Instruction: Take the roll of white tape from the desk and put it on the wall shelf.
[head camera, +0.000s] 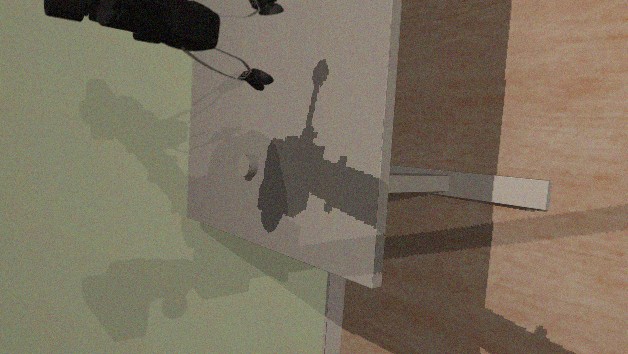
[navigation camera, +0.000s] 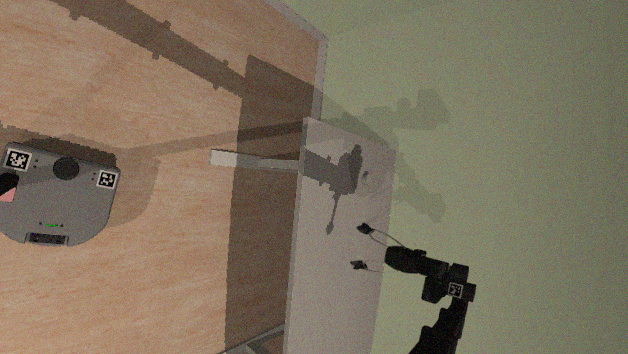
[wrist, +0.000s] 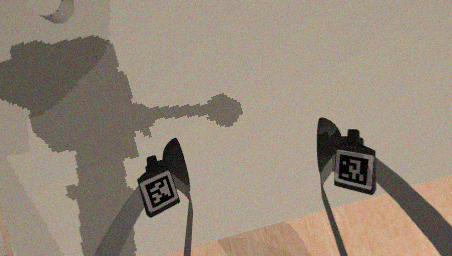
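Observation:
The roll of white tape (head camera: 253, 166) (navigation camera: 365, 174) (wrist: 65, 12) sits on the desk (head camera: 350, 100) (navigation camera: 325, 300) (wrist: 300, 60), near its wall side and towards one end. It shows as a small, faint crescent, cut by the top edge of the wrist view. My gripper (head camera: 262, 43) (navigation camera: 361, 247) (wrist: 248, 147) is open, with its two fingers well apart and nothing between them. It hangs above the desk, to one side of the tape, along the desk's length. The wall shelf does not show in these views.
The green wall (head camera: 60, 210) (navigation camera: 540, 150) runs along the desk's back edge, close to my arm (navigation camera: 440, 330). A desk leg's foot (head camera: 522, 194) (navigation camera: 225, 157) sticks out over the wooden floor. My base (navigation camera: 70, 205) stands in front. Dark shadows of the robot fall beside the tape.

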